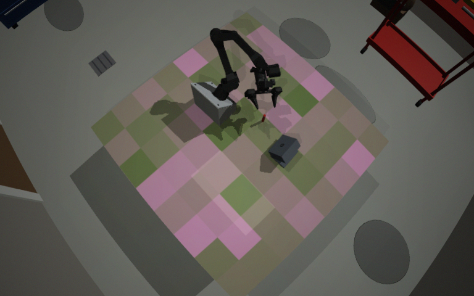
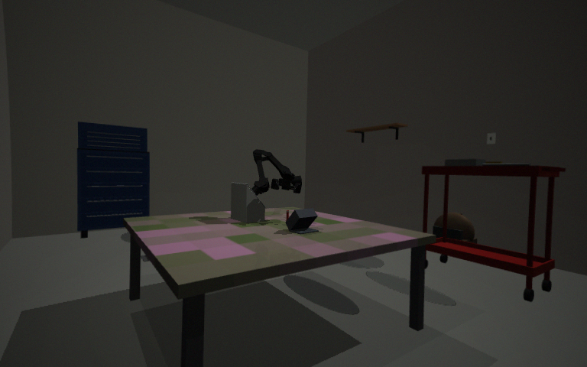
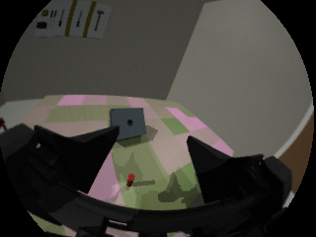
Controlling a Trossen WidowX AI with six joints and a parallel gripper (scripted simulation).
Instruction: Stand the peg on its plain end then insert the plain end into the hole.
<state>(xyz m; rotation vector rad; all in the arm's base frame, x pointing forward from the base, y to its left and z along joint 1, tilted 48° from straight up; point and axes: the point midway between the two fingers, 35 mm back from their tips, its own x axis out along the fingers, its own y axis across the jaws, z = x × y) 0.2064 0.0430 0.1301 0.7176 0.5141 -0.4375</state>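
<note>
Right now the red peg is 10 mm behind my gripper tip, 20 mm to the left of it and 150 mm below it. Round my gripper tip: dark sloped panel: 200 mm ahead, 40 mm to the right, 150 mm below.
</note>
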